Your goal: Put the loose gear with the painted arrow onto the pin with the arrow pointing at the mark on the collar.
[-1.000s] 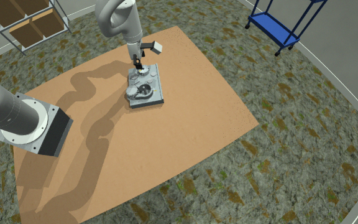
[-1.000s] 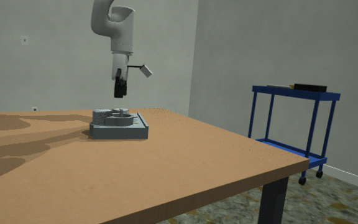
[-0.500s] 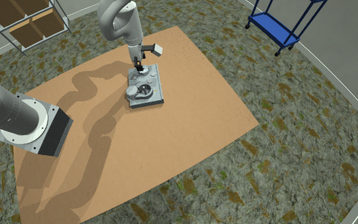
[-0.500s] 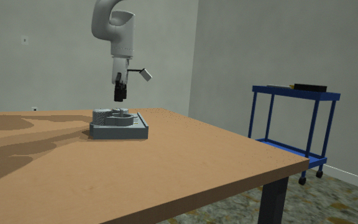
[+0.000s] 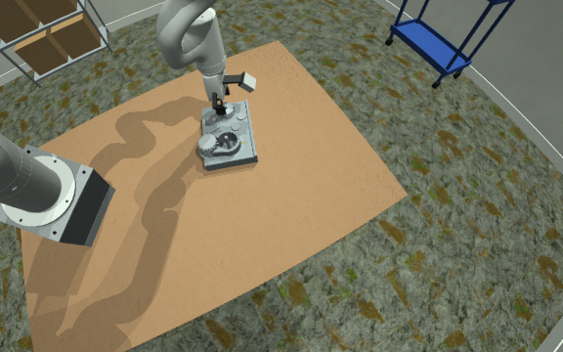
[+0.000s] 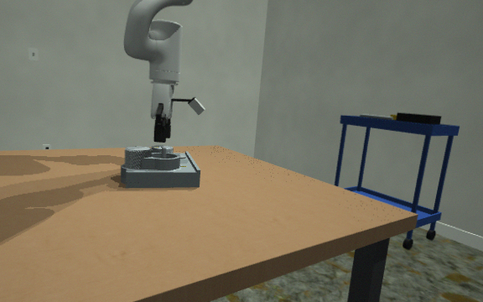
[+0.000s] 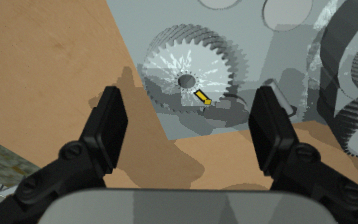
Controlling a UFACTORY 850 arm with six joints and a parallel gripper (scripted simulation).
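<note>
My hand is 40 mm above the loose gear. Round my hand: grey pin 80 mm behind, 50 mm to the right, 50 mm below.
</note>
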